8 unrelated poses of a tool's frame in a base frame.
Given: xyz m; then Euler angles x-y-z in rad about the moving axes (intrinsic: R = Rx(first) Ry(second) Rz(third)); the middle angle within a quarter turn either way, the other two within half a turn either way.
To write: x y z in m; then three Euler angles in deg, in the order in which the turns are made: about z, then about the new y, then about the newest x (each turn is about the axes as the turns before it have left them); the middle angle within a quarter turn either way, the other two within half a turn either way. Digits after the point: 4 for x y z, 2 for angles.
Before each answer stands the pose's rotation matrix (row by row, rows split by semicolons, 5 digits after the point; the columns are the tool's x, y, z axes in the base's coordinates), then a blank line. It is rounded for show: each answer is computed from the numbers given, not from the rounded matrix.
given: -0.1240, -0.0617, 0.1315, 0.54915, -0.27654, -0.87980
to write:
0.61309 0.74133 -0.27303; -0.74813 0.43378 -0.50213; -0.25381 0.51211 0.82056

-0.1240, -0.0617, 0.1315, -50.67, 14.70, 31.97
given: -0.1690, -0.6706, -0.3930, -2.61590, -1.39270, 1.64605
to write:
-0.01332 -0.17665 -0.98418; -0.89966 -0.42745 0.08890; -0.43639 0.88661 -0.15324

-0.1690, -0.6706, -0.3930, -90.85, 25.87, 99.81
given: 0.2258, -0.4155, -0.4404, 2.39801, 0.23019, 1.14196
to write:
0.40484 -0.88546 0.22816; -0.60518 -0.44652 -0.65907; 0.68546 0.12874 -0.71663

0.2258, -0.4155, -0.4404, -56.22, -43.27, 169.82
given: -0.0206, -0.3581, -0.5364, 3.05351, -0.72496, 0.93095
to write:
0.44692 -0.60046 -0.66311; -0.83391 -0.54796 -0.06585; -0.32382 0.58240 -0.74562

-0.0206, -0.3581, -0.5364, -61.81, 18.89, 142.01
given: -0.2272, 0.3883, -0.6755, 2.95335, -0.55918, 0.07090
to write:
0.84556 -0.06005 -0.53049; -0.16861 -0.97283 -0.15863; -0.50655 0.22358 -0.83272

-0.2272, 0.3883, -0.6755, -11.28, 30.43, 164.97
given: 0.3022, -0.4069, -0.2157, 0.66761, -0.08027, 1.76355
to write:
-0.19095 -0.97832 -0.08018; 0.78027 -0.10171 -0.61712; 0.59558 -0.18040 0.78277

0.3022, -0.4069, -0.2157, 103.75, -36.55, -12.98
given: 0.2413, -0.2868, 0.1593, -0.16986, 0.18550, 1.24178
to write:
0.31757 -0.93013 0.18444; 0.92267 0.34797 0.16614; -0.21871 0.11741 0.96870

0.2413, -0.2868, 0.1593, 71.01, 12.63, 6.91
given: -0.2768, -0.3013, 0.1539, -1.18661, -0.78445, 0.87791
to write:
0.45210 -0.54457 -0.70644; 0.70673 -0.26450 0.65618; -0.54419 -0.79592 0.26528

-0.2768, -0.3013, 0.1539, 57.39, 32.97, -71.57
